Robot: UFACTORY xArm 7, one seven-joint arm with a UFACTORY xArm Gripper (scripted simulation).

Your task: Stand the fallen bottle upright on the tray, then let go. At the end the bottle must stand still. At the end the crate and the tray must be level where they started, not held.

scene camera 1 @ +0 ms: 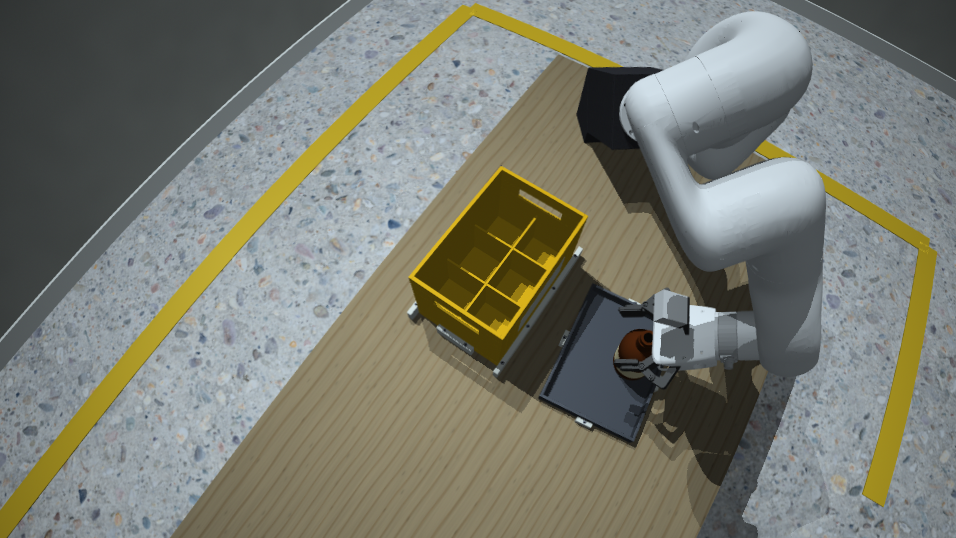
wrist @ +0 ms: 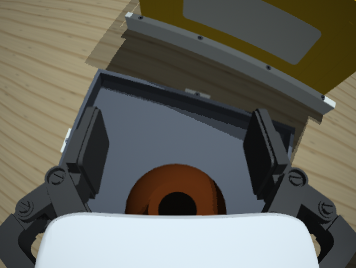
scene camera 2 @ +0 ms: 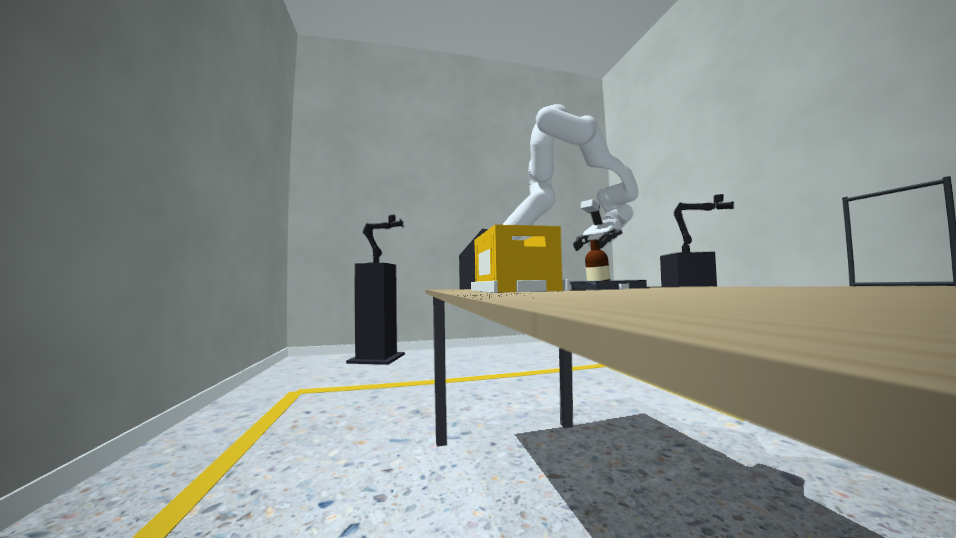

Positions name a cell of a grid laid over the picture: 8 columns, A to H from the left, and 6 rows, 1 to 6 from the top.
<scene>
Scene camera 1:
gripper: F4
brown bottle: F4
yellow crate: E4
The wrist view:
gripper: D3
dark grey tray: D3
brown bottle: D5
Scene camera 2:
gripper: E3
brown bottle: F3
yellow crate: E3
</scene>
